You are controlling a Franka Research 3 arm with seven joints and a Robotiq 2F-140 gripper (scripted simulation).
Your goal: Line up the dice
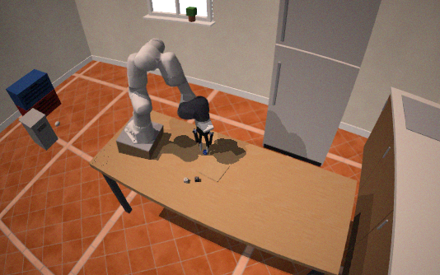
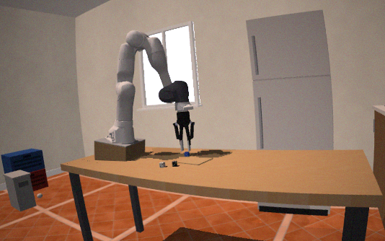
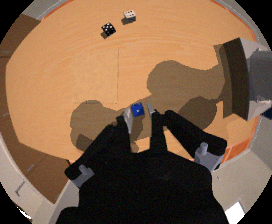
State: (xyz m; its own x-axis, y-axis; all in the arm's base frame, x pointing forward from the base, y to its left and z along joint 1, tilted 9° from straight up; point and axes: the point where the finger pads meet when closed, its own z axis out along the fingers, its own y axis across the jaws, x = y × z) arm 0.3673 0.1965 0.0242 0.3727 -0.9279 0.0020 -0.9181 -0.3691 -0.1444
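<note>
My gripper is now 50 mm above the blue die. The rest, counted from my hand: wood-coloured mat 130 mm ahead, 70 mm to the right, 60 mm below.
</note>
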